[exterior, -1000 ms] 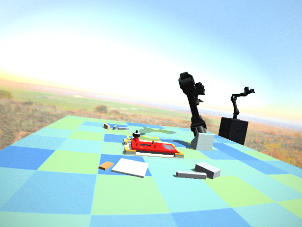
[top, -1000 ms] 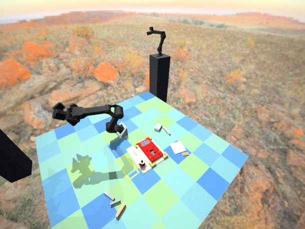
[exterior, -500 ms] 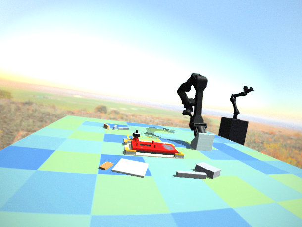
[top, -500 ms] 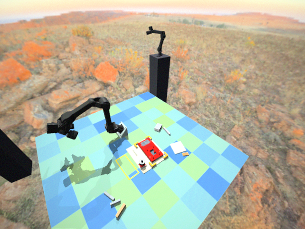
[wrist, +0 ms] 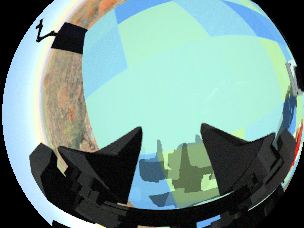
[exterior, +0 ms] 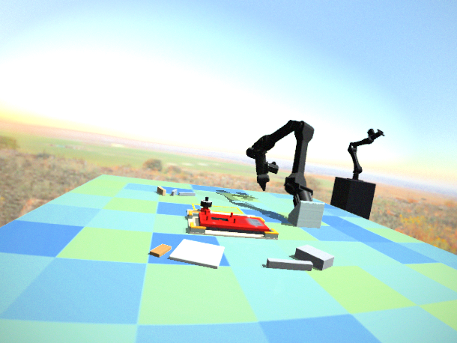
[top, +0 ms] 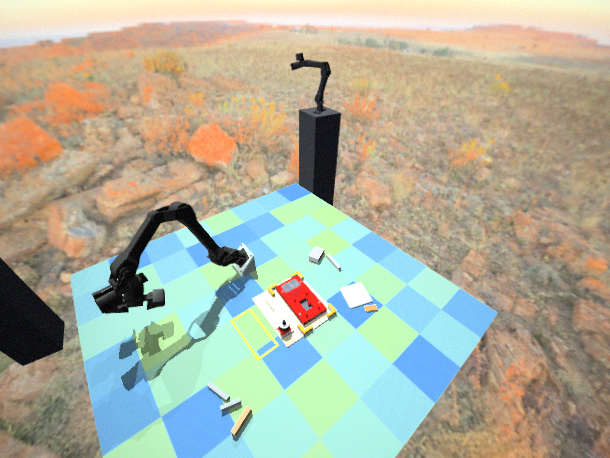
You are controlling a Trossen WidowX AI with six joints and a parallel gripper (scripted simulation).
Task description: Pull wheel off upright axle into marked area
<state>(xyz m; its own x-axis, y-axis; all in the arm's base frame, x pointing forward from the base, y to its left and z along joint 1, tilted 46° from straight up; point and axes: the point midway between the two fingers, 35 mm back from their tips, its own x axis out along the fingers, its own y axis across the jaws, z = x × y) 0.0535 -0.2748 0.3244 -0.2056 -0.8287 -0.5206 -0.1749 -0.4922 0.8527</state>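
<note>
The black wheel is 44 cm to the left of my gripper tip, 32 cm ahead of it and 2 cm below it. The rest, counted from my gripper tip: white fixture plate 53 cm to the left, 25 cm ahead, 4 cm below; then wooden bar 51 cm ahead, 19 cm to the left, 4 cm below.
</note>
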